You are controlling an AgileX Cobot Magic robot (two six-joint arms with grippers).
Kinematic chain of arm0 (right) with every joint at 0, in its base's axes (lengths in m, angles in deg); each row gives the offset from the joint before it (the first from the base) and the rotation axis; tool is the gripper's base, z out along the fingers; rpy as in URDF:
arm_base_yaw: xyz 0 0 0.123 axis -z
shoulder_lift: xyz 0 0 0 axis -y
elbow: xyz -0.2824 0 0.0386 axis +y
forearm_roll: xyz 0.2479 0 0.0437 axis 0.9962 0 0.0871
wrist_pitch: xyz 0 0 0 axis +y
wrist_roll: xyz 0.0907 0 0.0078 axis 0.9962 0 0.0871
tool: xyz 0 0 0 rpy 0 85 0
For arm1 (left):
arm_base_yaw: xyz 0 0 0.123 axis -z
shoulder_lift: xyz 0 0 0 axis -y
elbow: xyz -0.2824 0 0.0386 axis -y
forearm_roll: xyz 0.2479 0 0.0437 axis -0.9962 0 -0.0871
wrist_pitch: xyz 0 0 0 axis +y
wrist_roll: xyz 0.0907 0 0.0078 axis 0.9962 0 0.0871
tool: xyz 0 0 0 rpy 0 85 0
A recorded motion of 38 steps. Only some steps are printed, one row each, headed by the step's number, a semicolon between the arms.
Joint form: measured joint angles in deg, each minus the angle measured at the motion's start. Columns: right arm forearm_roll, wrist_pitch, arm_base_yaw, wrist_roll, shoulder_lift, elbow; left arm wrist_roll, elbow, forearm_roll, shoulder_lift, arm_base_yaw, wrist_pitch.
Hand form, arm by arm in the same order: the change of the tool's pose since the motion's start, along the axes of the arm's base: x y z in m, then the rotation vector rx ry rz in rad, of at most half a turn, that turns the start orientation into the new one. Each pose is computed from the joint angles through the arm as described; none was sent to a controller.
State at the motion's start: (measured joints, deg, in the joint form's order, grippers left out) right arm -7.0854 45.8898 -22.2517 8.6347 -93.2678 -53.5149; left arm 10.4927 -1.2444 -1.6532 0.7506 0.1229 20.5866
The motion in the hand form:
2: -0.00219 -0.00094 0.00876 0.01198 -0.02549 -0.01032; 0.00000 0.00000 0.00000 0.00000 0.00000 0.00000
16: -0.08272 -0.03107 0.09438 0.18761 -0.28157 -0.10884; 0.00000 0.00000 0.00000 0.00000 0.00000 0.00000
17: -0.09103 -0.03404 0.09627 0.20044 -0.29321 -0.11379; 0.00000 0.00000 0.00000 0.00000 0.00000 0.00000
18: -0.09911 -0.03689 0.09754 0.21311 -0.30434 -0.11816; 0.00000 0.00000 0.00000 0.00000 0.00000 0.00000
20: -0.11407 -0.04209 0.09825 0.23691 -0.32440 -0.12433; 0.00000 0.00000 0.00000 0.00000 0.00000 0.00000
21: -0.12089 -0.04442 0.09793 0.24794 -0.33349 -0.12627; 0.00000 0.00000 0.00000 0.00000 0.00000 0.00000
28: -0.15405 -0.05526 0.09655 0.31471 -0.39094 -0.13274; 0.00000 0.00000 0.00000 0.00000 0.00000 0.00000
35: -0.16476 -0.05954 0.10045 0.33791 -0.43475 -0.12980; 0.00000 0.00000 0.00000 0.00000 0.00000 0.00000
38: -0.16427 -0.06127 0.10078 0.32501 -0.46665 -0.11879; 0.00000 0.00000 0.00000 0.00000 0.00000 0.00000
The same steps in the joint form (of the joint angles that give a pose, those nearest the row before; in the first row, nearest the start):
2: -0.01 0.21 0.00 0.59 1.75 -0.02; 0.00 0.00 0.00 0.00 0.00 0.00
16: 2.58 4.40 0.00 5.07 30.06 7.03; 0.00 0.00 0.00 0.00 0.00 0.00
17: 2.93 4.68 0.00 5.24 32.33 8.13; 0.00 0.00 0.00 0.00 0.00 0.00
18: 3.28 4.91 0.00 5.40 34.55 9.24; 0.00 0.00 0.00 0.00 0.00 0.00
20: 3.99 5.20 0.00 5.57 38.67 11.47; 0.00 0.00 0.00 0.00 0.00 0.00
21: 4.33 5.28 0.00 5.61 40.58 12.55; 0.00 0.00 0.00 0.00 0.00 0.00
28: 6.37 5.76 0.00 5.63 50.47 17.35; 0.00 0.00 0.00 0.00 0.00 0.00
35: 6.45 5.97 0.00 5.63 54.20 18.03; 0.00 0.00 0.00 0.00 0.00 0.00
38: 5.07 4.76 0.05 5.38 54.69 18.38; 0.00 0.00 0.00 0.00 0.00 0.00

